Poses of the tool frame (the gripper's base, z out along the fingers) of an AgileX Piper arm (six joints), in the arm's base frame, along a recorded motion.
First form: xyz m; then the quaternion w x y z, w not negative.
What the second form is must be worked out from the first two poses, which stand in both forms.
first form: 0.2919, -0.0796, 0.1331, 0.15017, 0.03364, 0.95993, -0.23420
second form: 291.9, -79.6, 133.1, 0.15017, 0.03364, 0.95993, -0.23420
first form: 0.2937, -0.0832, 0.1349, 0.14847, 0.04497, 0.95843, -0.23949
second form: 293.7, -83.2, 134.9, 0.14847, 0.04497, 0.95843, -0.23949
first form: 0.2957, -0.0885, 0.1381, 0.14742, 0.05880, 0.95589, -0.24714
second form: 295.7, -88.5, 138.1, 0.14742, 0.05880, 0.95589, -0.24714
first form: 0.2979, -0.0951, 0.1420, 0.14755, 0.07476, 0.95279, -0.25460
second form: 297.9, -95.1, 142.0, 0.14755, 0.07476, 0.95279, -0.25460
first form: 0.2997, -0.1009, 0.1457, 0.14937, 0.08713, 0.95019, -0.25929
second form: 299.7, -100.9, 145.7, 0.14937, 0.08713, 0.95019, -0.25929
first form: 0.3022, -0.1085, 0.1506, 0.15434, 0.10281, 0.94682, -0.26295
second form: 302.2, -108.5, 150.6, 0.15434, 0.10281, 0.94682, -0.26295
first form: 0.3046, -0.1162, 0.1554, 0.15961, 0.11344, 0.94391, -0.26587
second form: 304.6, -116.2, 155.4, 0.15961, 0.11344, 0.94391, -0.26587
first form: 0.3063, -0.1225, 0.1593, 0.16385, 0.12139, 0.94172, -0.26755
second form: 306.3, -122.5, 159.3, 0.16385, 0.12139, 0.94172, -0.26755
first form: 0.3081, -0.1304, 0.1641, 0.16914, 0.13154, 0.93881, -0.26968
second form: 308.1, -130.4, 164.1, 0.16914, 0.13154, 0.93881, -0.26968
